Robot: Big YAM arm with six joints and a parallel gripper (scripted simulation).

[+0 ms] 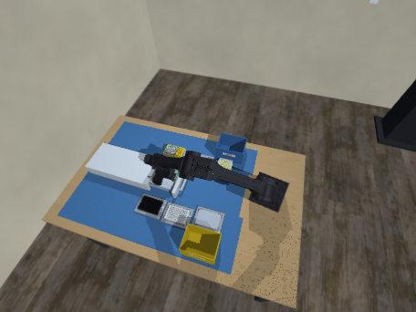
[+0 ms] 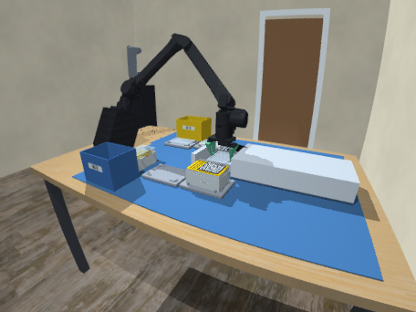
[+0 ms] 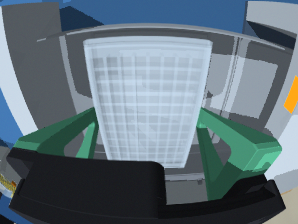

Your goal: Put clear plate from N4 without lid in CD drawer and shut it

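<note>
My gripper is now right at the clear plate. From my hand the other things lie so: black plate (30 mm ahead, 190 mm to the left, 20 mm below); then drawer (40 mm ahead, 10 mm below); then white cooler CD (170 mm ahead).
</note>
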